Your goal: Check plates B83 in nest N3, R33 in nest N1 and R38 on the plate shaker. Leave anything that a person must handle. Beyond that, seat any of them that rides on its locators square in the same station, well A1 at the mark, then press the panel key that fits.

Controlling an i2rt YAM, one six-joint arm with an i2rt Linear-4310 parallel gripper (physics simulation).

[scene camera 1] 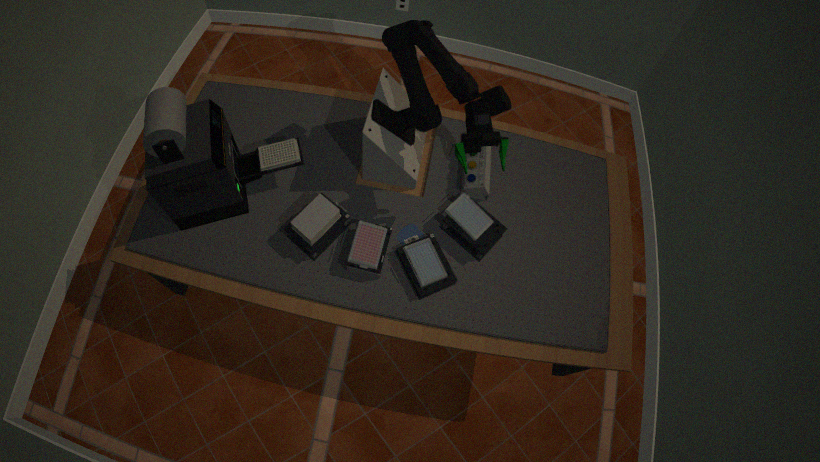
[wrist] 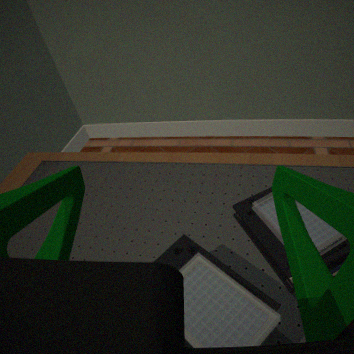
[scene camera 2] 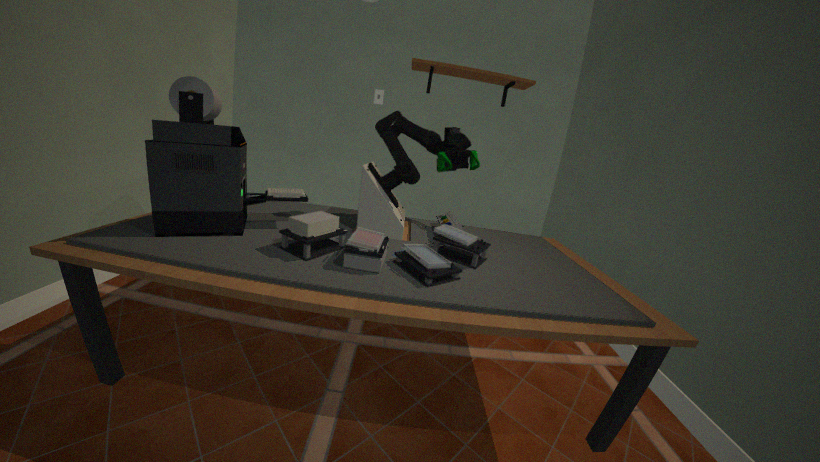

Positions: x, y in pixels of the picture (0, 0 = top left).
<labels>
My gripper shows in scene camera 1, in the wrist view and in scene camera 2 (465, 165). A thick white plate shows in scene camera 1 and in scene camera 2; in the wrist view it is out of frame. The same spot on the thick white plate: (scene camera 1: 320, 215) is (scene camera 2: 320, 217). One and the same spot on my gripper: (wrist: 55, 298) is (scene camera 1: 489, 137).
</labels>
